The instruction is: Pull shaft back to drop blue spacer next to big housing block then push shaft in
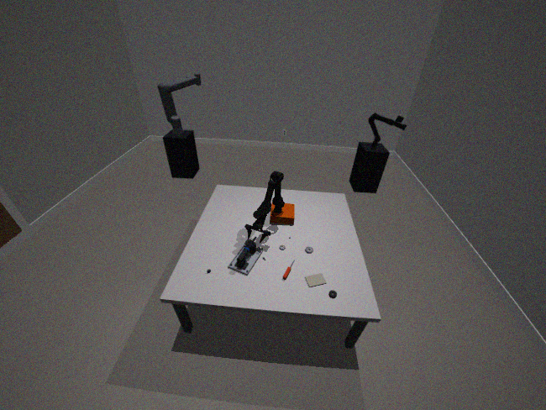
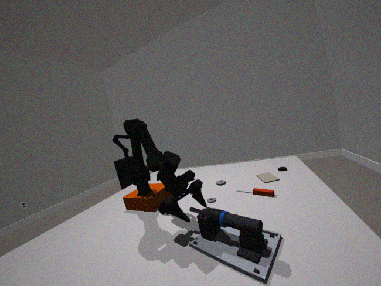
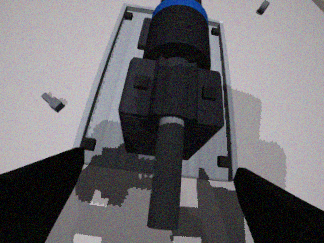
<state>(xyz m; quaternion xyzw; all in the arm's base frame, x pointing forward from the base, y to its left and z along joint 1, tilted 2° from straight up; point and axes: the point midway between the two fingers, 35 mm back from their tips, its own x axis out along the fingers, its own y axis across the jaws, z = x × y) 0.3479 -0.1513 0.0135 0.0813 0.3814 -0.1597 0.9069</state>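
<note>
Now: the grey shaft 40 mm ahead of my gripper tip, 20 mm to the right of it and 10 mm above it. From my gripper tip the other things lie so: black ring (350 mm ahead, 530 mm to the left, 60 mm below); then beige tile (250 mm ahead, 430 mm to the left, 60 mm below); then blue spacer (100 mm ahead, 40 mm to the right, 10 mm above).
</note>
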